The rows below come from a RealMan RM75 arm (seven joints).
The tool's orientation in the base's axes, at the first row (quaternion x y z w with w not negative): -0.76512, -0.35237, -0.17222, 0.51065
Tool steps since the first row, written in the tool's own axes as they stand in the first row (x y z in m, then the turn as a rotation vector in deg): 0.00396, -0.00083, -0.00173, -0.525, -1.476, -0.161; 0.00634, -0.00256, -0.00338, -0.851, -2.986, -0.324; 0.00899, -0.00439, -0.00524, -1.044, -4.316, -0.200; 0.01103, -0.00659, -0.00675, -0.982, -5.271, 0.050; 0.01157, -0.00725, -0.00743, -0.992, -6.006, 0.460; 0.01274, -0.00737, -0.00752, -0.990, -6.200, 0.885; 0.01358, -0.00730, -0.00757, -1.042, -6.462, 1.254; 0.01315, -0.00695, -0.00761, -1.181, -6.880, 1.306; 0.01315, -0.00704, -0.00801, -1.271, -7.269, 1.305; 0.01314, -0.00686, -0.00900, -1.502, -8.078, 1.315
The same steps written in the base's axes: 0.00231, 0.00007, 0.00374, -1.403, 0.004, 0.714; 0.00288, -0.00016, 0.00706, -2.693, 0.086, 1.576; 0.00359, -0.00045, 0.01070, -3.790, 0.433, 2.282; 0.00357, -0.00057, 0.01406, -4.454, 0.901, 2.846; 0.00354, -0.00084, 0.01511, -5.026, 1.437, 3.153; 0.00427, -0.00046, 0.01596, -5.204, 1.866, 3.104; 0.00491, -0.00022, 0.01646, -5.463, 2.241, 3.090; 0.00487, -0.00049, 0.01598, -5.863, 2.333, 3.257; 0.00484, -0.00083, 0.01620, -6.204, 2.389, 3.459; 0.00506, -0.00177, 0.01649, -6.943, 2.501, 3.844
